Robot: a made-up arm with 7 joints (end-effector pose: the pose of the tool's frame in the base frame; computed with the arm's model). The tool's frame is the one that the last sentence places. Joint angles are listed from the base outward.
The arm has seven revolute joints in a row. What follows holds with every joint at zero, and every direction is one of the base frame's. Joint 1 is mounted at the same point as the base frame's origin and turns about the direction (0, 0.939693, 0.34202). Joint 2 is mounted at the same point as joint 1 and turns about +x. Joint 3 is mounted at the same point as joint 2 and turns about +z. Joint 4 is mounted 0.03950 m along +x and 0.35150 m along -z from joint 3 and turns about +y. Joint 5 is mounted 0.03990 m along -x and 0.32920 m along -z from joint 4 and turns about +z. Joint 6 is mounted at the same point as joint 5 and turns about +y. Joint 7 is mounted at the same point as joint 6 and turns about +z. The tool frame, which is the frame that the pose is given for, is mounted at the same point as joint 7; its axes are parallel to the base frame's.
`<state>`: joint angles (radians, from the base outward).
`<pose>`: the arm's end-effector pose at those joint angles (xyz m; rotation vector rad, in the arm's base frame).
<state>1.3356 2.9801 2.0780 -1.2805 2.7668 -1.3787 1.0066</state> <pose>0.5144 -0.1248 0.2684 2.4150 1.1674 -1.2444</pose>
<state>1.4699 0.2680 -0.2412 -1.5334 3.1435 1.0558 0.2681</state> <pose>-0.3574 0.0221 -0.4116 1.5910 -0.0443 -2.4518</pose>
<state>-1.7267 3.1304 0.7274 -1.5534 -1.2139 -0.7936 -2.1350</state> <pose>-0.4950 -0.1521 0.1579 -0.0740 -2.9890 -0.6095</pose>
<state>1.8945 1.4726 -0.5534 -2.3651 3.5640 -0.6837 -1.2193</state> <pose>-0.2743 0.1189 -0.1440 0.3862 0.9577 1.3106</pose>
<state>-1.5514 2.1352 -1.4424 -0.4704 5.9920 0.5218 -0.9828</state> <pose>0.0071 0.6325 0.2509 1.6432 1.2764 -0.4514</pose>
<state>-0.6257 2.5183 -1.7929 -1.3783 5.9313 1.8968 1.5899</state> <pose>-0.0455 0.5596 0.1286 3.0165 -0.3223 0.1962</pose>
